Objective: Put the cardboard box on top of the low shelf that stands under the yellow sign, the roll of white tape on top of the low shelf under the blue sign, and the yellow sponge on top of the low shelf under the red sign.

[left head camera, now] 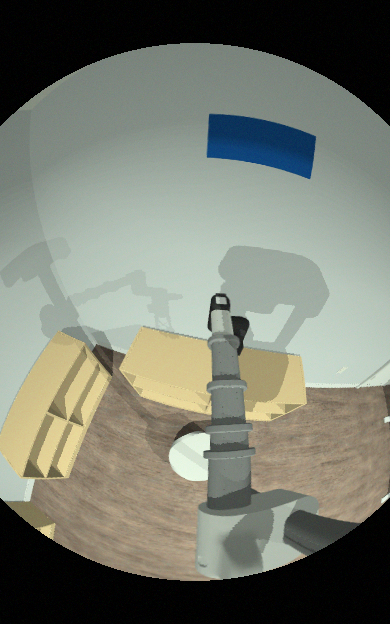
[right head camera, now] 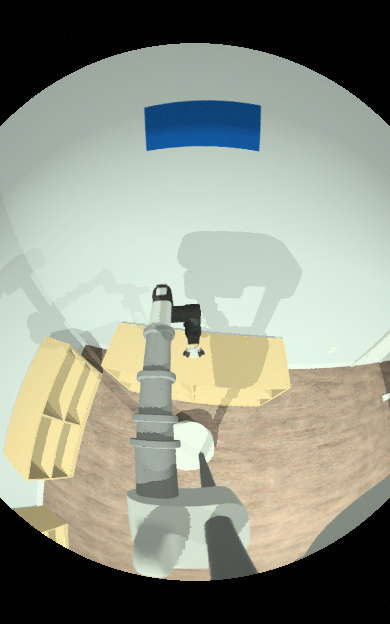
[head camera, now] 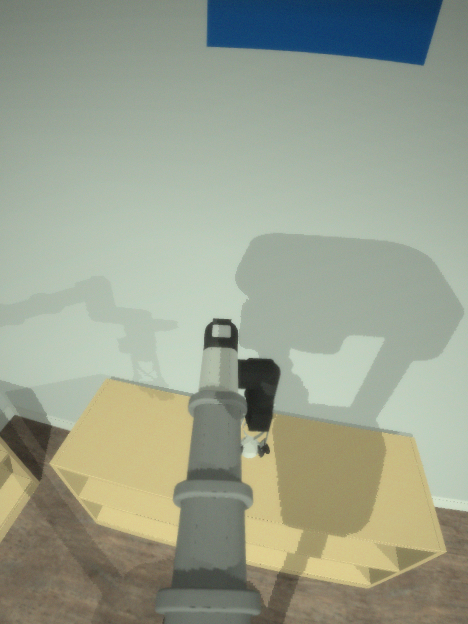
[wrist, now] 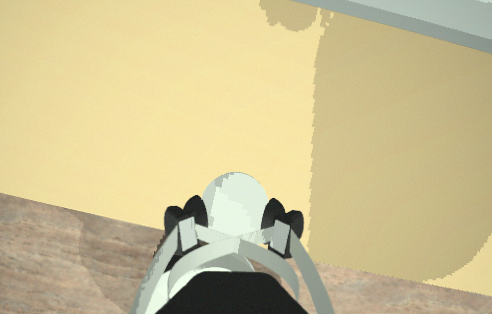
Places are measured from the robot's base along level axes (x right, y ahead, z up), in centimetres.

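Pixels of known places: gripper, fingertip midpoint: (right head camera: 193,354) (head camera: 248,453) (wrist: 234,216); robot's base, origin of the base link: (left head camera: 195,454) (right head camera: 187,444).
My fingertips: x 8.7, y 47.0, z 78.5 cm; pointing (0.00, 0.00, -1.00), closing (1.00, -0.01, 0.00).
For each thing: its top centre in the pictures, then the offset to it from my fingertips. Level surfaces: height alone.
- white tape, middle of its top: (wrist: 235,208) (head camera: 249,444) (right head camera: 193,350) dx +0.1, dy +1.1, dz +2.5 cm
- low shelf, its level: dz -20.3 cm
- blue sign, middle of its top: (right head camera: 200,100) (left head camera: 264,119) dx +5.5, dy +31.4, dz +103.8 cm
The roll of white tape (head camera: 248,449) (right head camera: 193,350) (wrist: 236,197) is pinched between the two black fingertips of my gripper (head camera: 253,447) (right head camera: 193,353) (wrist: 234,216), which is shut on it. The gripper points down over the front part of the top of the low shelf (head camera: 136,428) (left head camera: 165,350) (right head camera: 135,345) (wrist: 125,100). The height of the tape above the top is hard to tell. The blue sign (head camera: 317,25) (left head camera: 260,145) (right head camera: 202,125) is on the wall above this shelf. In the left head view the arm hides the tape. The cardboard box, yellow sponge, yellow sign and red sign do not show.
A second low shelf (left head camera: 40,385) (right head camera: 35,395) stands at the left, at an angle. Part of another shelf (left head camera: 30,515) (right head camera: 45,517) shows at the lower left. The wall stands directly behind the shelf under the blue sign. My round white base (left head camera: 189,457) (right head camera: 195,445) is in front of that shelf.
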